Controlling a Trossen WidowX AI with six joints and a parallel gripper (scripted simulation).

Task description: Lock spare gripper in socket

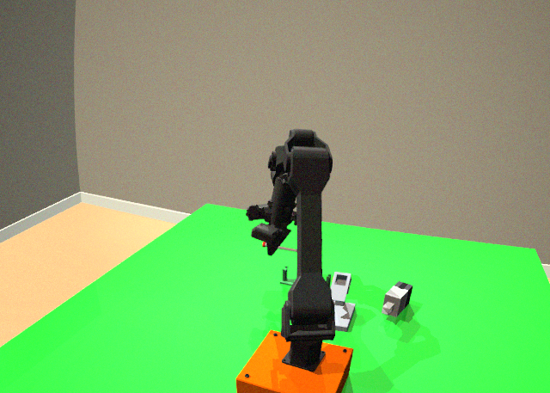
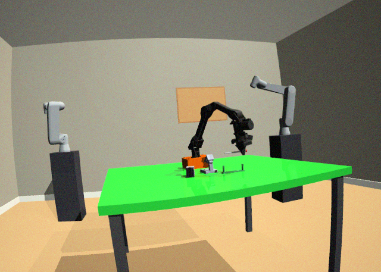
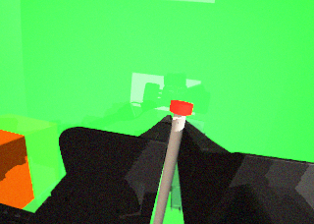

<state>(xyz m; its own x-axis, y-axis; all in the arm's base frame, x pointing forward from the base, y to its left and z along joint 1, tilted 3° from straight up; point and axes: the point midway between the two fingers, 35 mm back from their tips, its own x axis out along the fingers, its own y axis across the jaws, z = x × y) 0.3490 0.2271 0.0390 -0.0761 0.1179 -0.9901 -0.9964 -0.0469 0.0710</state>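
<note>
The pin cradle lies 9 cm to the right of my gripper tip, 7 cm below it and 4 cm ahead of it. Round my gripper tip: socket (21 cm to the right, 6 cm behind, 4 cm below); then spare gripper (34 cm to the right, 6 cm below).
</note>
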